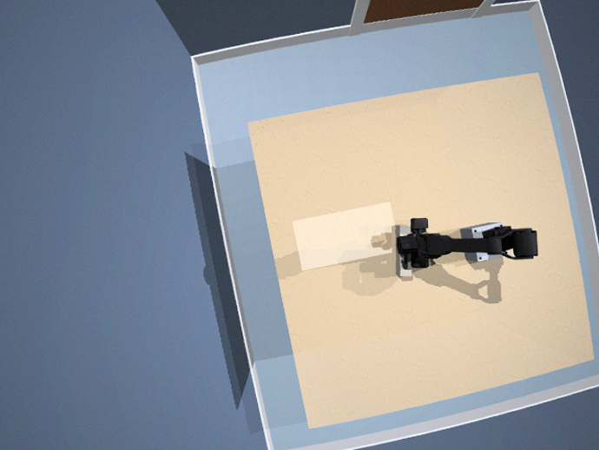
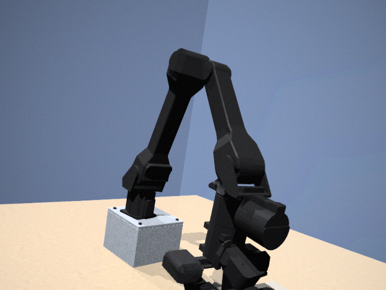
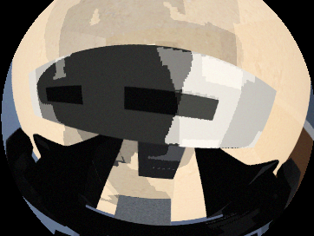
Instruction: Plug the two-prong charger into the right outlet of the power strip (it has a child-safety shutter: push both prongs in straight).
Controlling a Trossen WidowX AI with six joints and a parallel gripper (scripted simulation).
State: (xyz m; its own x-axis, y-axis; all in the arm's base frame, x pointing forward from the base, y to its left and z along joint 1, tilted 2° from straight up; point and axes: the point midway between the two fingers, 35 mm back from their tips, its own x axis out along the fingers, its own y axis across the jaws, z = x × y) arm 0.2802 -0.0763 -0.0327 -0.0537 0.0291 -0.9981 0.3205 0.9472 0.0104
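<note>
The two-prong charger lies 10 mm ahead of my gripper tip, 10 mm to the right of it and 10 mm above it.
</note>
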